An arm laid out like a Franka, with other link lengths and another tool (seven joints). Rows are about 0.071 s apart.
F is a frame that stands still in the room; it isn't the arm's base.
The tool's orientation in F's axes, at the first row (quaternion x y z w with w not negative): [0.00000 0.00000 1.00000 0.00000]
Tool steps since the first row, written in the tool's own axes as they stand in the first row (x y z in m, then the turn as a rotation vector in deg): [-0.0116 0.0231 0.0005 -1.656 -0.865 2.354]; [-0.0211 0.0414 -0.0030 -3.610 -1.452 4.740]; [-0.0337 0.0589 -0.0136 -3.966 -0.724 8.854]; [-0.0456 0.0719 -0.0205 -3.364 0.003 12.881]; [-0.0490 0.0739 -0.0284 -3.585 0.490 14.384]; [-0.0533 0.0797 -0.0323 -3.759 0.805 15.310]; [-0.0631 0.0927 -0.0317 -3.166 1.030 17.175]
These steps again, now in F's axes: [0.0116 -0.0231 0.0005 1.656 0.865 2.354]; [0.0211 -0.0414 -0.0030 3.610 1.452 4.740]; [0.0337 -0.0589 -0.0136 3.966 0.724 8.854]; [0.0456 -0.0719 -0.0205 3.364 -0.003 12.881]; [0.0490 -0.0739 -0.0284 3.585 -0.490 14.384]; [0.0533 -0.0797 -0.0323 3.759 -0.805 15.310]; [0.0631 -0.0927 -0.0317 3.166 -1.030 17.175]
